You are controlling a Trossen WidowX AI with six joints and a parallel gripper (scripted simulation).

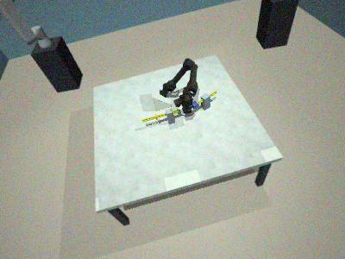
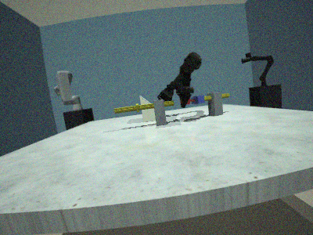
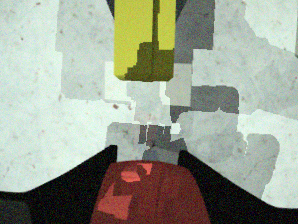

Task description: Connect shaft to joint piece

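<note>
Right now the red tip is 4 cm above my gripper tip and 2 cm to the left of it.
</note>
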